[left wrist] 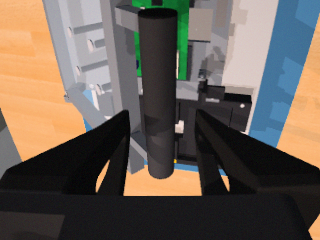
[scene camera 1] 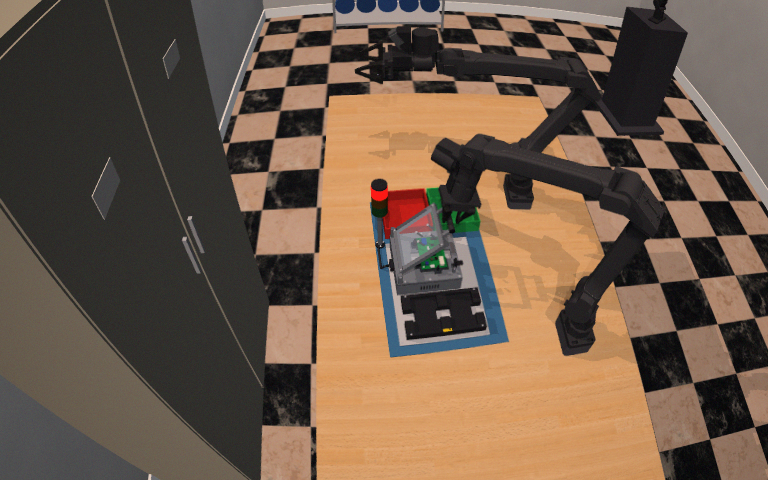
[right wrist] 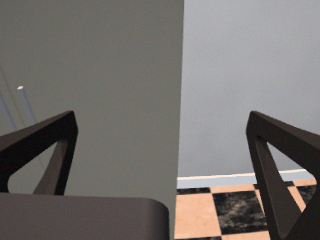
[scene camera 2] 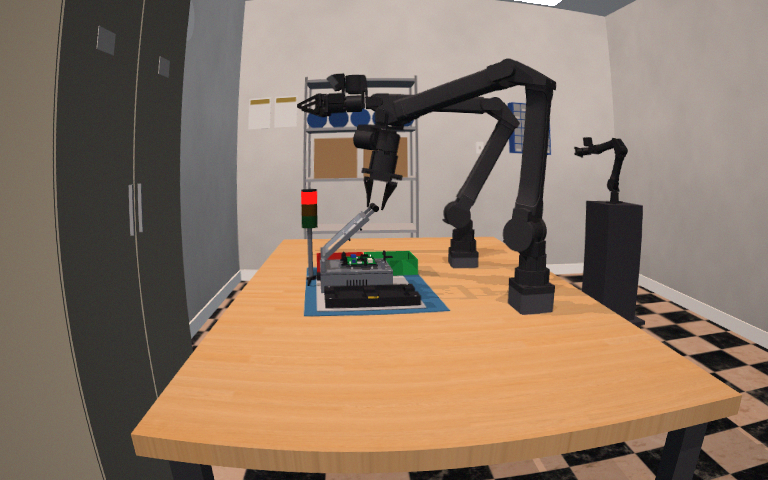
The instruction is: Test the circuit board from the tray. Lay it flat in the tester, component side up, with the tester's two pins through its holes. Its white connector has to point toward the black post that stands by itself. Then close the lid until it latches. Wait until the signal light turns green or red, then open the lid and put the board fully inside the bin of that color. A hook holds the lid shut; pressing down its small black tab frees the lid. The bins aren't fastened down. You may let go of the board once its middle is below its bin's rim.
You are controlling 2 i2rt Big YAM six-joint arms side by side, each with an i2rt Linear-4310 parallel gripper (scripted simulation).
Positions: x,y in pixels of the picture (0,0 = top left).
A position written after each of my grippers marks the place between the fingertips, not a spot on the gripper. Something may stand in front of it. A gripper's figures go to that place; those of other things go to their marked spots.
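With my left gripper (scene camera 1: 449,221) 1380 mm from the lens, I have my right gripper (scene camera 1: 355,62) 1410 mm from the lens. A red bin (scene camera 1: 402,204) is 1690 mm from the lens, so my left gripper is nearer to the lens than the red bin.
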